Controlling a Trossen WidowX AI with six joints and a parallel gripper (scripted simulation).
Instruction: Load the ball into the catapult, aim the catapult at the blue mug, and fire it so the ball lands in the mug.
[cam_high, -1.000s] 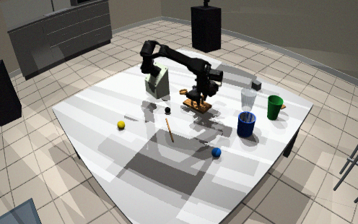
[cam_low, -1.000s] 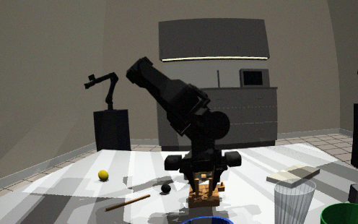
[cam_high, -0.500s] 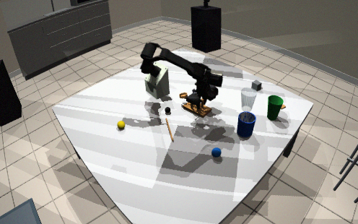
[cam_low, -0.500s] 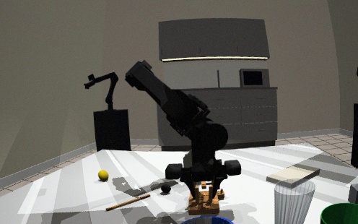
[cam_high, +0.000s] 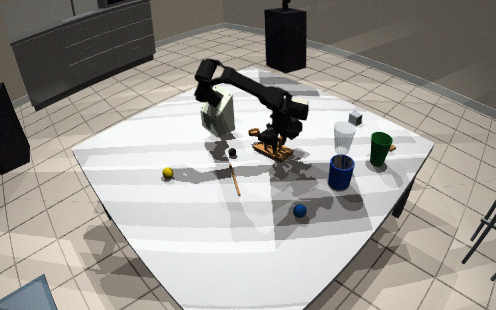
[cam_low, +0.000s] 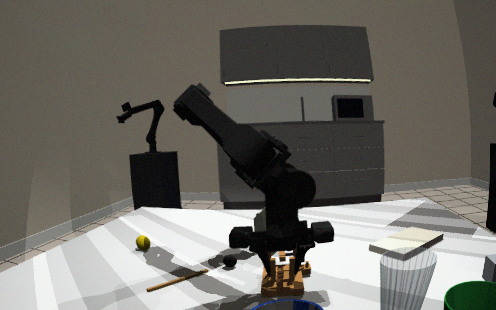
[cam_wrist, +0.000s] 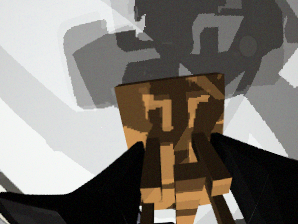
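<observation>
The black ball lies 11 cm behind my gripper tip, 14 cm to the right of it and 2 cm below it. Also, from my gripper tip: wooden catapult: 7 cm behind, 2 cm above; then clear cup: 15 cm ahead, 22 cm to the left; then wooden stick: 1 cm ahead, 22 cm to the right, 3 cm below.
</observation>
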